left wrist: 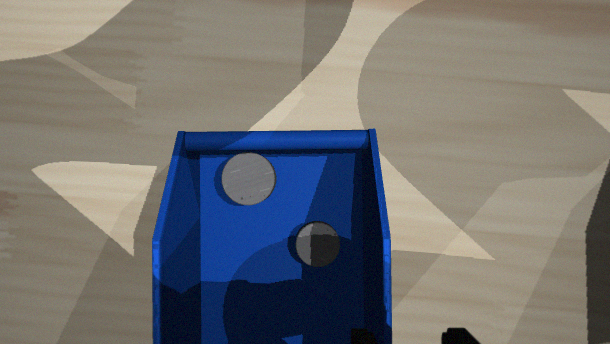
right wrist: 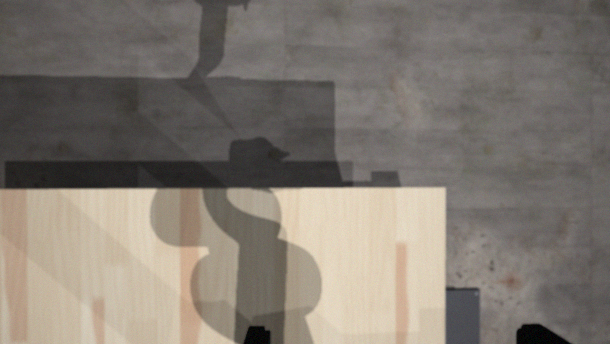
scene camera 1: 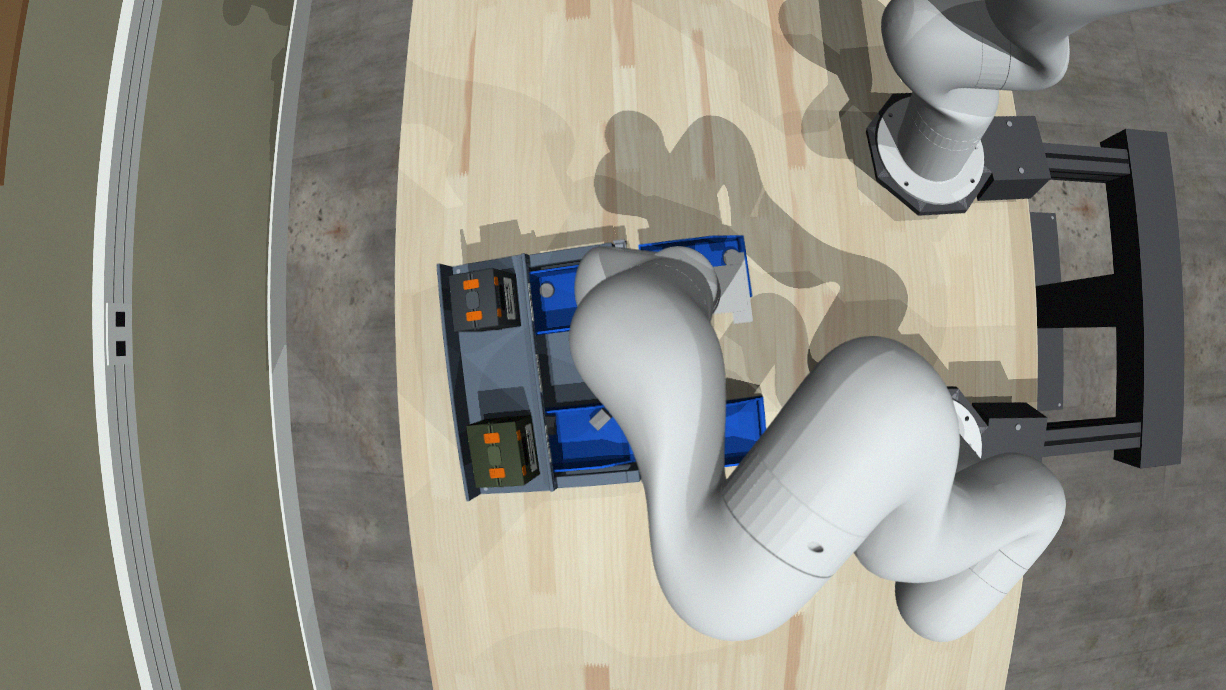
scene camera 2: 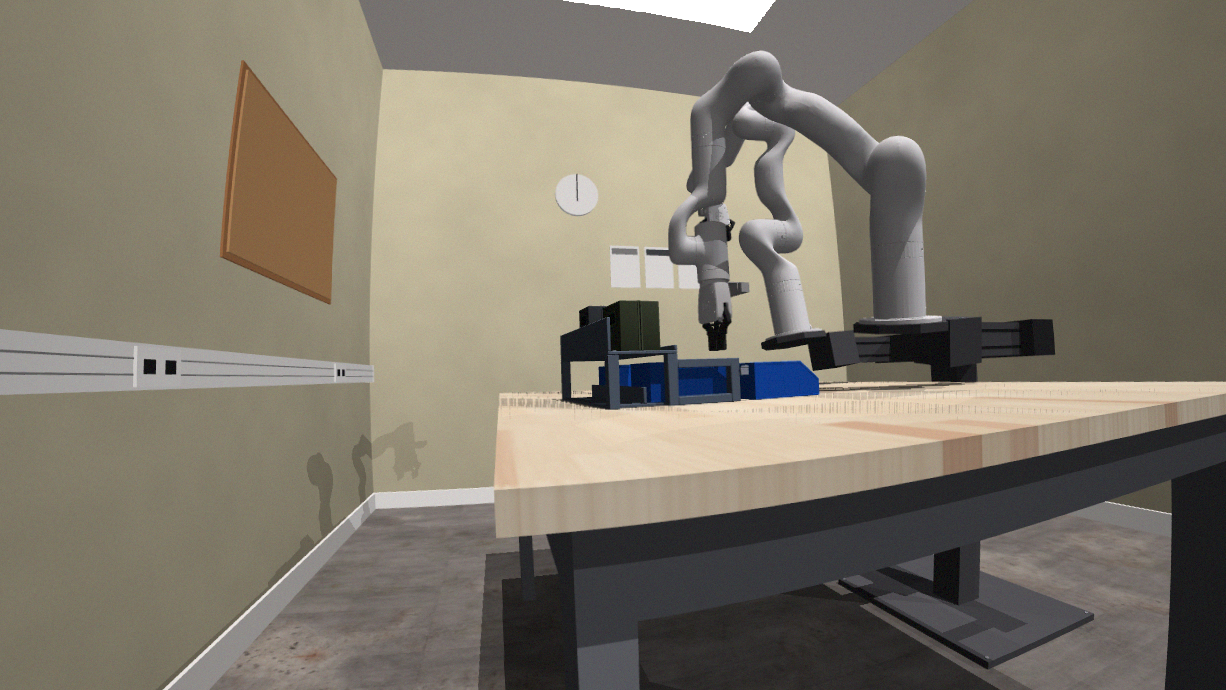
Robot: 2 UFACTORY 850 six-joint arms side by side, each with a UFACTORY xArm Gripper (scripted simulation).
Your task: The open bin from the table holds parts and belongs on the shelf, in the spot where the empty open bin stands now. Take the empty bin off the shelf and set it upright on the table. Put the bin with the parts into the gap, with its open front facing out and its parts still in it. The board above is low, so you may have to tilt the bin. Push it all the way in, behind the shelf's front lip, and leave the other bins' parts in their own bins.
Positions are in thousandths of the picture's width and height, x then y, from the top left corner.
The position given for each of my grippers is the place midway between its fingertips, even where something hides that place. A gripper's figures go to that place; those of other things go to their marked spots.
My left gripper (scene camera 2: 585, 508) is 1.23 m from the lens. A grey shelf (scene camera 2: 483, 496): 0.91 m from the lens.
